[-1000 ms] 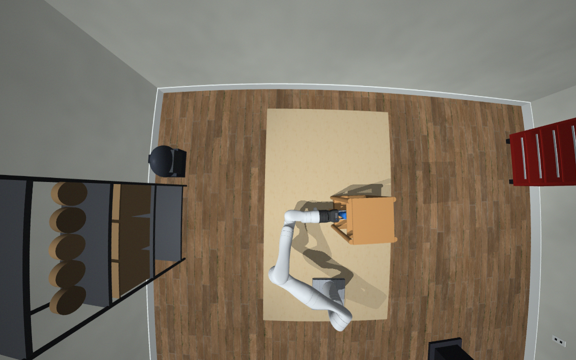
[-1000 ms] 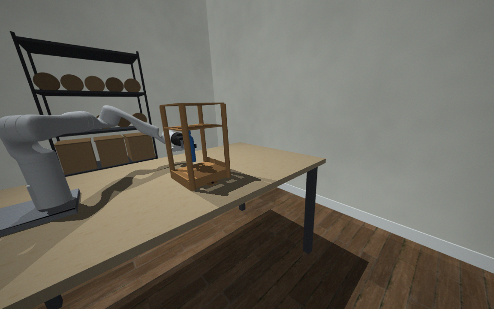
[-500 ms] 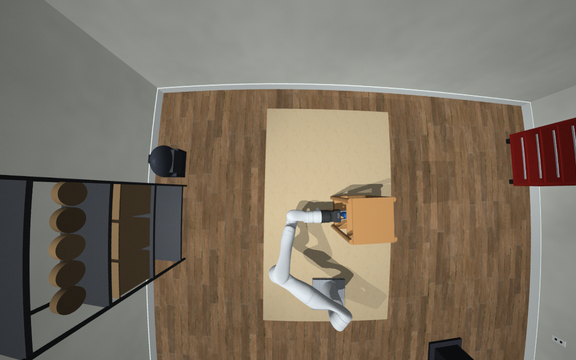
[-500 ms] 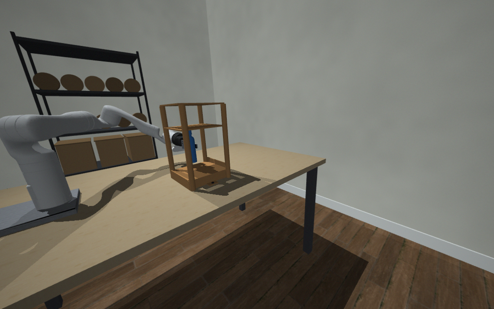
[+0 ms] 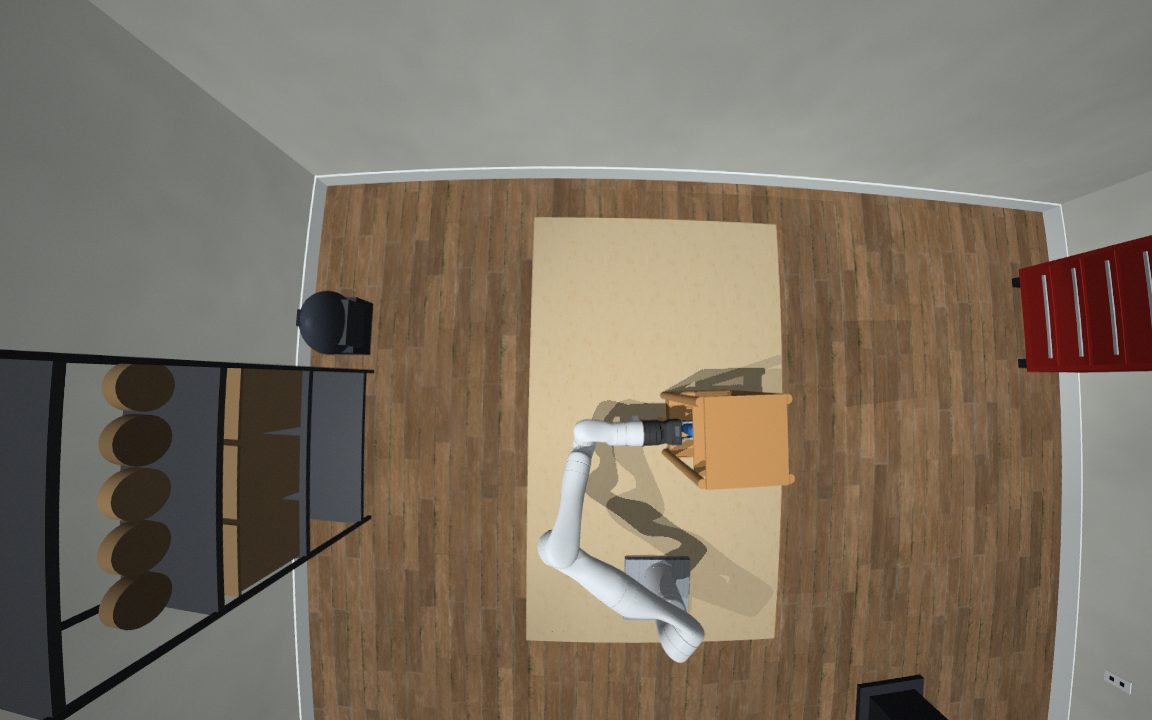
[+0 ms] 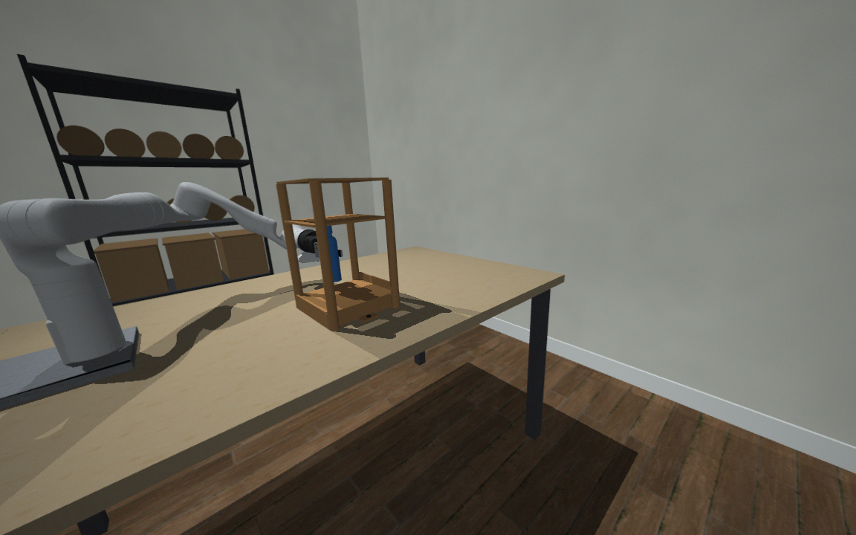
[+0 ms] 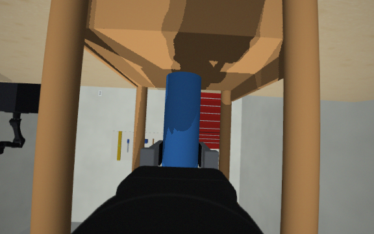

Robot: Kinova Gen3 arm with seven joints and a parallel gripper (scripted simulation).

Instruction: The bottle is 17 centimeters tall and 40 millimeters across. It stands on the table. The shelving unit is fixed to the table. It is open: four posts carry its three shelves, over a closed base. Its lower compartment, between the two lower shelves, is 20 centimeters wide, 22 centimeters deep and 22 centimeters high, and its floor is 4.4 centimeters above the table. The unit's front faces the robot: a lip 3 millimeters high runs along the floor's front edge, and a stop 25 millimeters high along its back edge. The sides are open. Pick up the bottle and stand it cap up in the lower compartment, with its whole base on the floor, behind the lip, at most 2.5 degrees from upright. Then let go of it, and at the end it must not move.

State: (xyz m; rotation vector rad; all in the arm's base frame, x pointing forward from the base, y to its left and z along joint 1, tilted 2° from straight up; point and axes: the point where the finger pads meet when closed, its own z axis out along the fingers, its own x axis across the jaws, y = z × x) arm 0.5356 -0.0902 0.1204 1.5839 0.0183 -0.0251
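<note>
Right now the bottle is 3 cm above my hand. Also, from my hand: wooden shelving unit: 6 cm to the right, 3 cm above.
</note>
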